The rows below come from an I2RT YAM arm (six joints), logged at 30 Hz.
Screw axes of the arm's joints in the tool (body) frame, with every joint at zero. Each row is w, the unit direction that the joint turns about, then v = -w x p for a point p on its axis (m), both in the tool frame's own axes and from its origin. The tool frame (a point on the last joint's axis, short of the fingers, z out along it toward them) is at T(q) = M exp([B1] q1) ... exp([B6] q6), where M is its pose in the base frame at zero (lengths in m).
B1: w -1 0 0 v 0 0.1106 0
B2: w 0 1 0 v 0.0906 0 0.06
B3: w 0 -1 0 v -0.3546 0 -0.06
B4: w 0 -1 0 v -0.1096 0 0
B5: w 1 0 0 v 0 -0.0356 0
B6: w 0 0 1 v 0 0 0
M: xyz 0.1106 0 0.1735 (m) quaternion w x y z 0.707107 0 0.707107 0
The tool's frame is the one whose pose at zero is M.
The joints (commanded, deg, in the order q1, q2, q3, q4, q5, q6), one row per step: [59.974 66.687 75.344 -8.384 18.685 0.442]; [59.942 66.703 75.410 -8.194 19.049 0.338]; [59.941 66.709 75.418 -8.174 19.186 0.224]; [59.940 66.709 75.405 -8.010 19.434 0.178]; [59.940 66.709 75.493 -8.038 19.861 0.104]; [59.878 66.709 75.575 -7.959 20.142 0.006]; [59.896 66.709 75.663 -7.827 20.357 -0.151]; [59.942 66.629 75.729 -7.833 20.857 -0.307]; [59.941 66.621 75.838 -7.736 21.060 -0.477]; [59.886 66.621 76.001 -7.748 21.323 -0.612]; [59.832 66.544 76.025 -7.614 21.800 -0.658]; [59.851 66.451 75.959 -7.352 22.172 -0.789]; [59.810 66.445 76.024 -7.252 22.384 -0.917]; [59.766 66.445 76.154 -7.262 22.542 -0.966]
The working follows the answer.
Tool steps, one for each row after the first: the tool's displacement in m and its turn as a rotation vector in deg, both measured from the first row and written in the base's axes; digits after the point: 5 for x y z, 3 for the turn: [0.00026 -0.00026 0.00068 0.131 -0.186 -0.397]; [0.00033 -0.00031 0.00074 0.064 -0.271 -0.535]; [0.00044 -0.00042 0.00097 0.161 -0.374 -0.785]; [0.00054 -0.00075 0.00144 0.158 -0.448 -1.213]; [0.00081 -0.00116 0.00208 0.225 -0.588 -1.557]; [0.00075 -0.00135 0.00285 0.298 -0.795 -1.757]; [0.00048 -0.00199 0.00355 0.303 -0.956 -2.213]; [0.00044 -0.00230 0.00441 0.361 -1.165 -2.421]; [0.00060 -0.00281 0.00535 0.390 -1.319 -2.742]; [0.00073 -0.00362 0.00606 0.561 -1.451 -3.276]; [0.00057 -0.00416 0.00653 0.716 -1.662 -3.634]; [0.00072 -0.00450 0.00712 0.767 -1.819 -3.891]; [0.00082 -0.00489 0.00787 0.835 -1.903 -4.095]
Tool pose at each row, in the base's axes (x y z in m, rotation vector in deg; rounded; the steps above come from the unrounded poses): [0.13819 0.21630 0.45265 -31.827 85.674 32.765]; [0.13845 0.21604 0.45334 -31.458 85.531 32.485]; [0.13852 0.21599 0.45340 -31.420 85.502 32.300]; [0.13863 0.21589 0.45363 -31.174 85.420 32.139]; [0.13873 0.21555 0.45410 -30.860 85.436 31.779]; [0.13900 0.21515 0.45473 -30.572 85.348 31.510]; [0.13894 0.21495 0.45550 -30.405 85.166 31.336]; [0.13867 0.21431 0.45621 -30.082 85.100 30.929]; [0.13863 0.21400 0.45706 -29.922 84.922 30.736]; [0.13879 0.21349 0.45801 -29.684 84.827 30.454]; [0.13892 0.21268 0.45871 -29.167 84.742 30.118]; [0.13876 0.21215 0.45918 -28.817 84.554 29.878]; [0.13891 0.21180 0.45978 -28.612 84.435 29.661]; [0.13901 0.21141 0.46052 -28.421 84.370 29.522]

